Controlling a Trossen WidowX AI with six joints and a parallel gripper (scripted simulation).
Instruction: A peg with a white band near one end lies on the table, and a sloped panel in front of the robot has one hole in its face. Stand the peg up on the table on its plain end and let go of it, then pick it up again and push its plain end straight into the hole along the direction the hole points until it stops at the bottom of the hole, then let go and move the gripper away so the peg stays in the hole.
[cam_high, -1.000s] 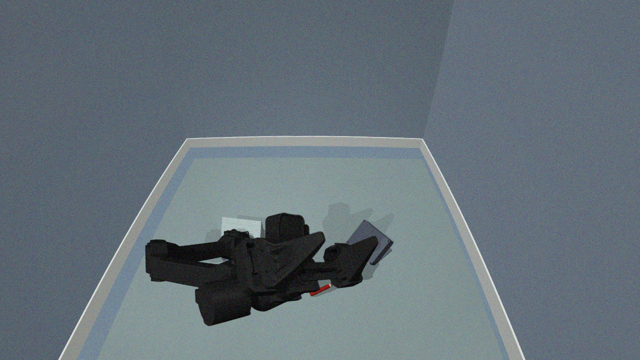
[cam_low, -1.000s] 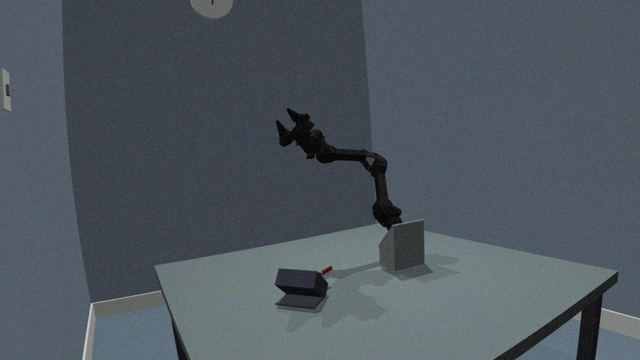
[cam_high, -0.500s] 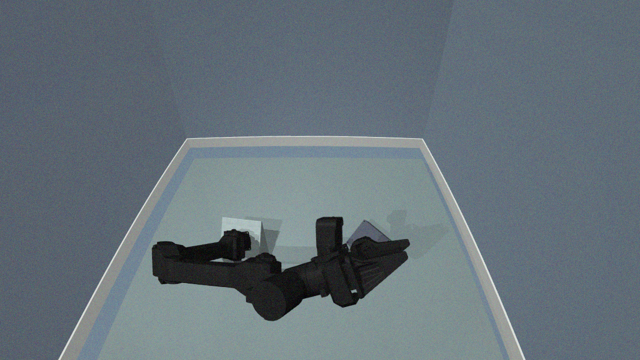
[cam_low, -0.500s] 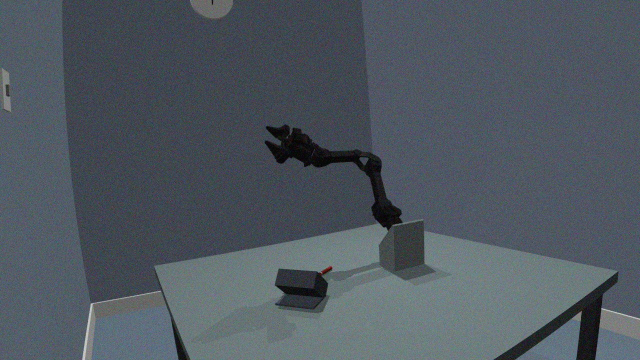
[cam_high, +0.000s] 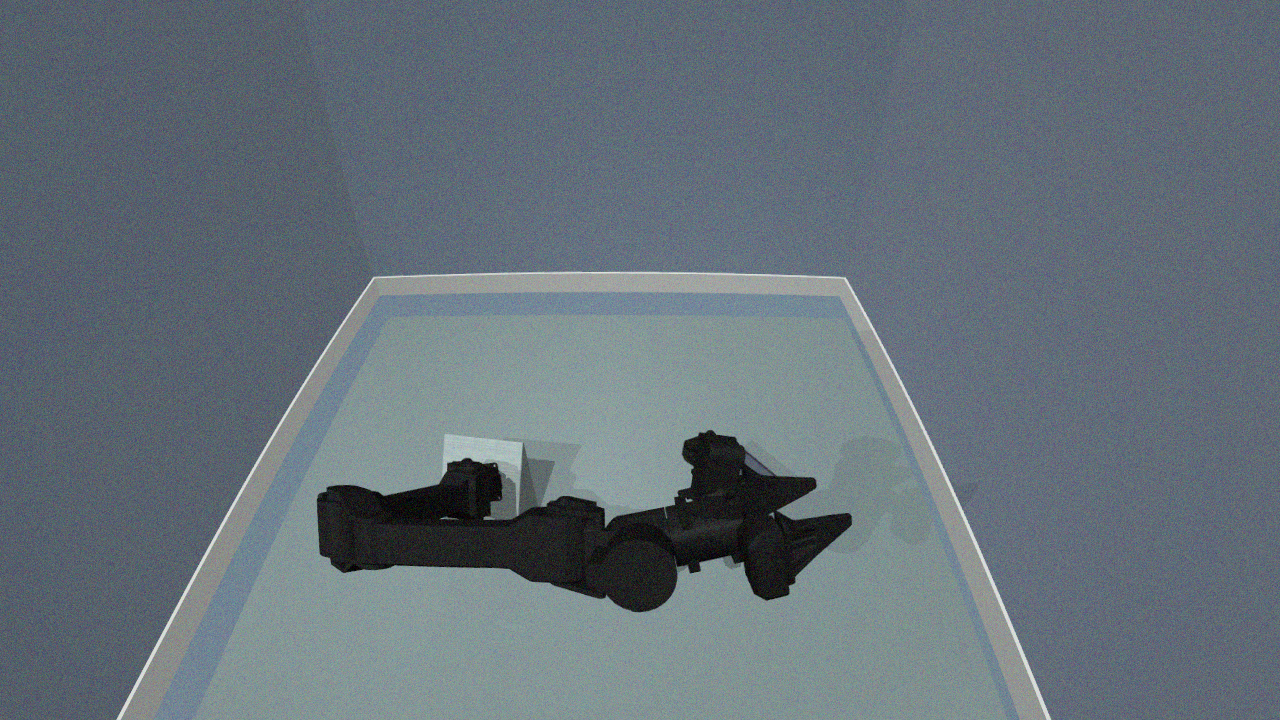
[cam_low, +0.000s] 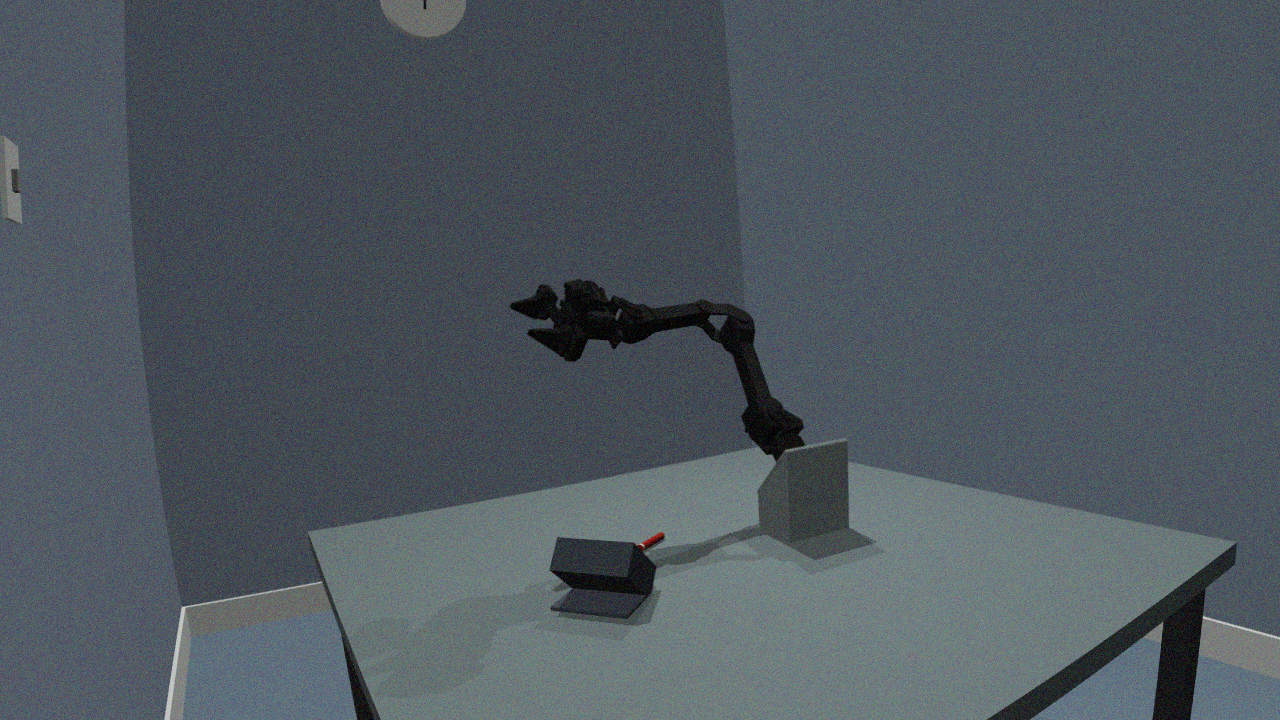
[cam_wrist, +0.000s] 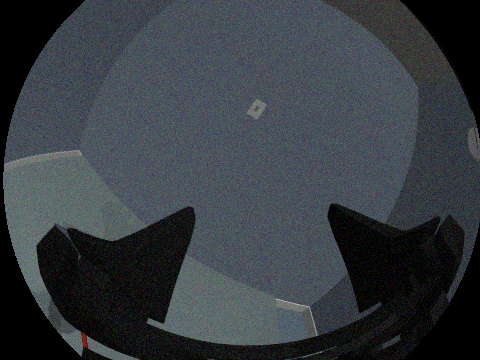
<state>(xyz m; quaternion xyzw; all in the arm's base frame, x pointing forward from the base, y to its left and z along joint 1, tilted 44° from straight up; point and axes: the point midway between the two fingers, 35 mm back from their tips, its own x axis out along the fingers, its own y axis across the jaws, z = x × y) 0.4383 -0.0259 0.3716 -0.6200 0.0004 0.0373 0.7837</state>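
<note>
Right now the peg is 440 mm below my gripper tip, 150 mm to the left of it and 150 mm behind it. Also, from my gripper tip: panel 390 mm below, 300 mm to the left, 30 mm ahead.
</note>
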